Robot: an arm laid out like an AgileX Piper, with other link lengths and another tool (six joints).
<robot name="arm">
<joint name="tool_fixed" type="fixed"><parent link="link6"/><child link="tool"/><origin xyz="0.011 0.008 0.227" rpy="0 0.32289 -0.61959"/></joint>
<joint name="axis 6" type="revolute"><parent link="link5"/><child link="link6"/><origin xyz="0 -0.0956 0" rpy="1.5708 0 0"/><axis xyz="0 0 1"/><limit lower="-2.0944" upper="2.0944"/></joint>
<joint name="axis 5" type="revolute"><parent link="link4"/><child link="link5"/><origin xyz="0 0 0" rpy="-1.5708 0 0"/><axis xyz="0 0 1"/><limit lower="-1.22" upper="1.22"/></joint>
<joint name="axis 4" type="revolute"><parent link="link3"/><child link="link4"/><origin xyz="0.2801 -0.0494 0" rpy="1.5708 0 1.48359"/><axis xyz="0 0 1"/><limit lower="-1.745" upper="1.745"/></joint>
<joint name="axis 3" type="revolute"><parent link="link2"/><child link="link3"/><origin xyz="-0.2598 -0.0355 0"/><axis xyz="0 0 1"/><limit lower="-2.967" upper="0"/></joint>
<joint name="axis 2" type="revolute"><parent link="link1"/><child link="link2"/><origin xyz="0 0 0" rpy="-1.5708 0 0"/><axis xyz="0 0 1"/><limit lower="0" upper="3.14"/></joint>
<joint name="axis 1" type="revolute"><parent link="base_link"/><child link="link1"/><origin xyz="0 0 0.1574"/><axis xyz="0 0 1"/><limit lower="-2.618" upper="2.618"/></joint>
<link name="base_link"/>
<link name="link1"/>
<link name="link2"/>
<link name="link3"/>
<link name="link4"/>
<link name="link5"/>
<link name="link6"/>
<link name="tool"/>
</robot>
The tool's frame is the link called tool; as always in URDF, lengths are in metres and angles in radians.
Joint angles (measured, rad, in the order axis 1, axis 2, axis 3, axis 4, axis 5, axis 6), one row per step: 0.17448 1.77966 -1.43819 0.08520 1.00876 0.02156; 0.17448 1.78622 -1.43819 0.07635 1.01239 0.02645; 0.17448 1.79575 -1.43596 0.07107 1.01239 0.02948; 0.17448 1.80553 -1.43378 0.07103 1.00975 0.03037; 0.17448 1.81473 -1.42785 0.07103 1.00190 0.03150; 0.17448 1.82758 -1.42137 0.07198 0.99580 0.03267; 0.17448 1.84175 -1.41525 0.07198 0.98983 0.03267; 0.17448 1.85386 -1.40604 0.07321 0.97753 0.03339; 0.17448 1.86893 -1.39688 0.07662 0.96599 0.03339; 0.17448 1.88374 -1.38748 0.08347 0.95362 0.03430; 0.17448 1.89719 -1.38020 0.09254 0.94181 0.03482; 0.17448 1.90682 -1.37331 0.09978 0.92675 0.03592; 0.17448 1.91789 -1.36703 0.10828 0.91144 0.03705; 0.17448 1.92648 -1.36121 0.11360 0.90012 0.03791; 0.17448 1.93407 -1.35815 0.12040 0.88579 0.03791; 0.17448 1.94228 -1.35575 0.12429 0.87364 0.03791; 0.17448 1.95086 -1.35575 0.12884 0.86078 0.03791; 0.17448 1.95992 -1.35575 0.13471 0.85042 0.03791
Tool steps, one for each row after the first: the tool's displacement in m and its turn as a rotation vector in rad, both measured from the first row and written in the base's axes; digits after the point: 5 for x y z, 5 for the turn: -0.00145 -0.00265 -0.00355 -0.00874 0.00913 -0.00212; -0.00310 -0.00440 -0.00882 -0.01498 0.02017 -0.00360; -0.00422 -0.00463 -0.01382 -0.01646 0.02944 -0.00457; -0.00508 -0.00486 -0.01948 -0.01759 0.03673 -0.00615; -0.00729 -0.00504 -0.02706 -0.01884 0.05004 -0.00788; -0.00969 -0.00554 -0.03511 -0.02151 0.06413 -0.00822; -0.01117 -0.00561 -0.04281 -0.02207 0.07328 -0.01010; -0.01357 -0.00524 -0.05177 -0.02145 0.08633 -0.01198; -0.01605 -0.00398 -0.06051 -0.01737 0.09923 -0.01612; -0.01786 -0.00203 -0.06788 -0.01092 0.10957 -0.02086; -0.01784 -0.00034 -0.07330 -0.00487 0.11232 -0.02598; -0.01785 0.00162 -0.07911 0.00209 0.11585 -0.03186; -0.01845 0.00267 -0.08397 0.00599 0.11984 -0.03602; -0.01683 0.00439 -0.08732 0.01210 0.11731 -0.04030; -0.01569 0.00529 -0.09094 0.01523 0.11640 -0.04327; -0.01343 0.00651 -0.09392 0.01939 0.11290 -0.04662; -0.01211 0.00794 -0.09719 0.02421 0.11255 -0.05042
